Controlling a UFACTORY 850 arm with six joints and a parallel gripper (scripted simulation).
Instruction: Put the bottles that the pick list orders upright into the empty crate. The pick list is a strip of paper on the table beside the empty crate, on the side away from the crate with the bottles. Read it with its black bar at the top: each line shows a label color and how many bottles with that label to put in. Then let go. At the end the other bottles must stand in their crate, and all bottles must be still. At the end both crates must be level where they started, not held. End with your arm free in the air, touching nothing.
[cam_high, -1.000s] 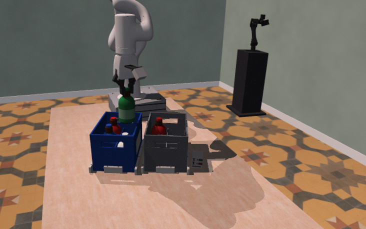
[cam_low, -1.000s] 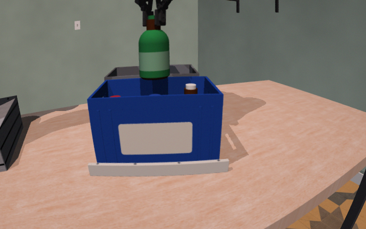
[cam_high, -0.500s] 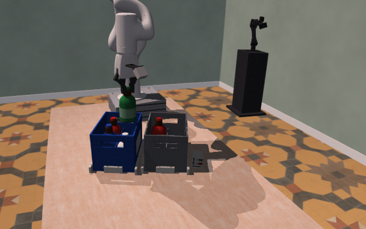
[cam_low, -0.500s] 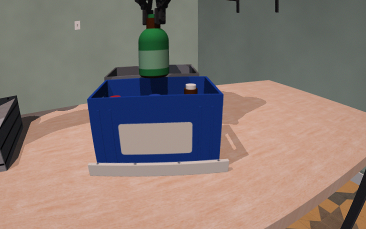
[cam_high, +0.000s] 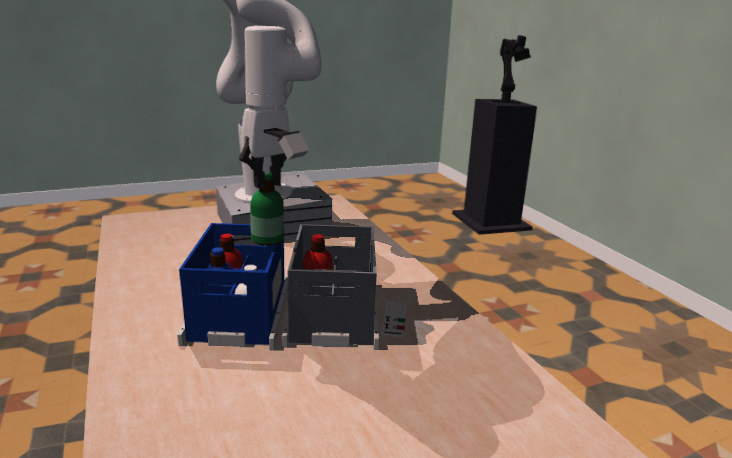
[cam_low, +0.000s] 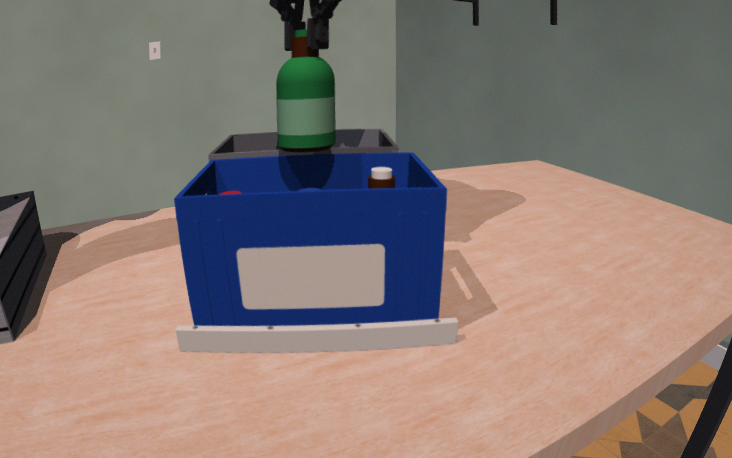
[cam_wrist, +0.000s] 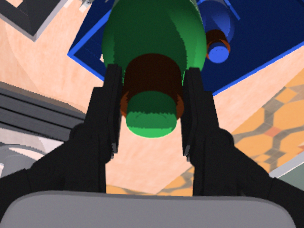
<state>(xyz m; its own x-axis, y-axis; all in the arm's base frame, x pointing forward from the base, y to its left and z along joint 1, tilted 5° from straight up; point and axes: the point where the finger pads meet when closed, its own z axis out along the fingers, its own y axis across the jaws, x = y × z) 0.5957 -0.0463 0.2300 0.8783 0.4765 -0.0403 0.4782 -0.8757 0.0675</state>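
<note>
Now: the green bottle 70 mm below my hand. Round my hand: white-cap bottle: 80 mm ahead, 50 mm to the right, 250 mm below; then blue crate: 20 mm behind, 70 mm to the right, 250 mm below; then blue-capped bottle: 30 mm behind, 110 mm to the right, 250 mm below.
</note>
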